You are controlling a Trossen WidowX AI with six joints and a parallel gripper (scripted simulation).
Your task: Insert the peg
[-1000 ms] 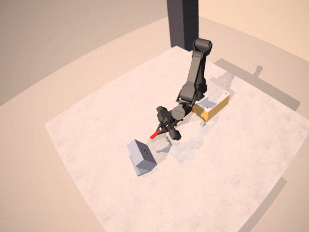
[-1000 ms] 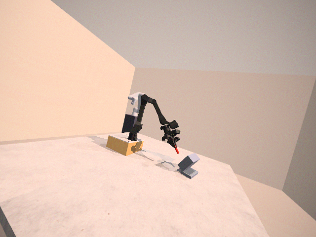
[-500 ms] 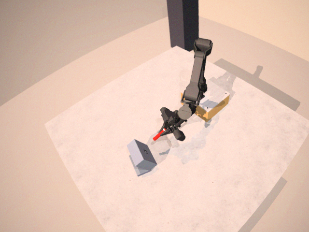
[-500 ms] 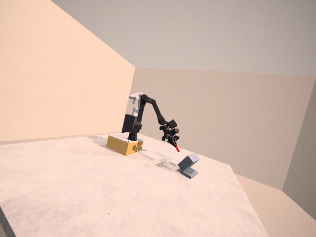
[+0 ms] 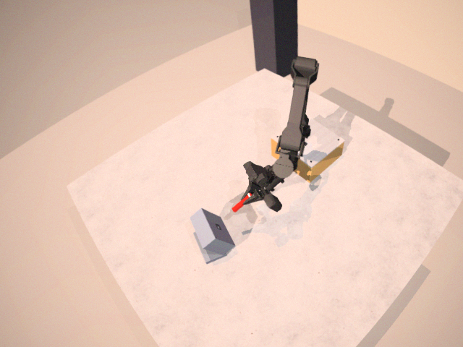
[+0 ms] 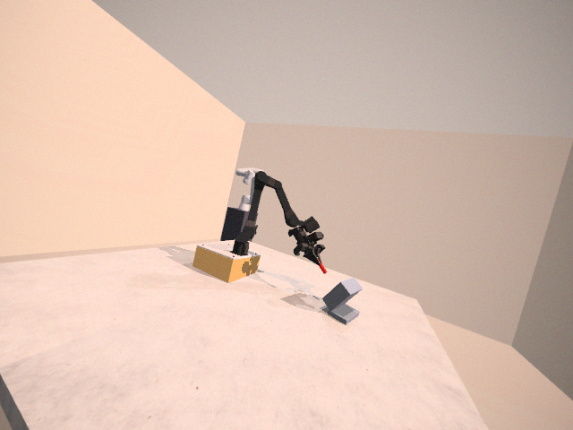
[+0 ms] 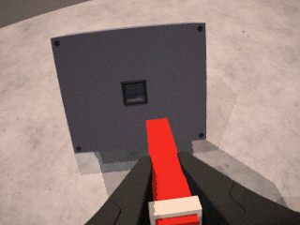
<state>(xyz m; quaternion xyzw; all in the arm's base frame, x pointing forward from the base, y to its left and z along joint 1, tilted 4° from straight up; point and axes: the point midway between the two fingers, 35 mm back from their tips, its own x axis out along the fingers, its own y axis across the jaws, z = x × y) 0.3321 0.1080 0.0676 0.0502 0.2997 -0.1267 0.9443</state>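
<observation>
The grey sloped panel lies 120 mm ahead of my gripper tip, 70 mm below it and 20 mm to the right of it. The rest, counted from my gripper tip: red peg: 10 mm behind, 10 mm above.
</observation>
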